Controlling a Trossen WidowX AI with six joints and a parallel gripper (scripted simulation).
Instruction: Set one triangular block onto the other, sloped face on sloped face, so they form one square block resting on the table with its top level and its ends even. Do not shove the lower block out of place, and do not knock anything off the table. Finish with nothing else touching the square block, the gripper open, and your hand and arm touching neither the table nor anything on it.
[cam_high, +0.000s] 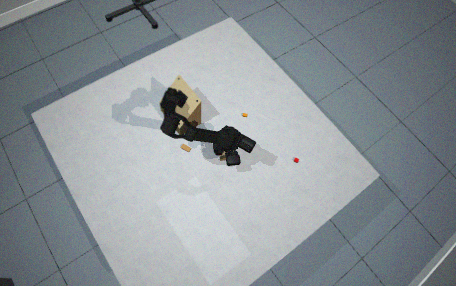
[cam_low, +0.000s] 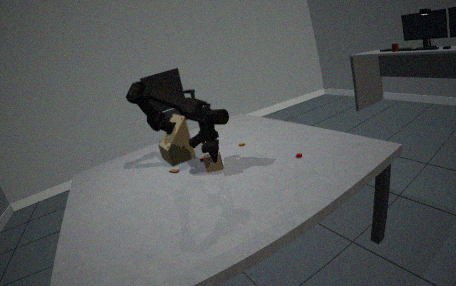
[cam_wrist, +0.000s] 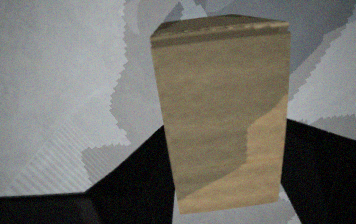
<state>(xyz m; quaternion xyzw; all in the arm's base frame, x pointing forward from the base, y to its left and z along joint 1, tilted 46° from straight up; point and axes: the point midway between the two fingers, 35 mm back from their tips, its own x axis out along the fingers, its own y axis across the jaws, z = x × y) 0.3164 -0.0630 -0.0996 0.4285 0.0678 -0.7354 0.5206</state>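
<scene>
Right now the triangular wooden block is 1 cm to the left of my gripper tip and 1 cm above it. From my gripper tip the other things lie so: orange bit: 22 cm to the left, 11 cm behind, 3 cm below; tan piece: 17 cm behind, 13 cm to the right, 4 cm below.
</scene>
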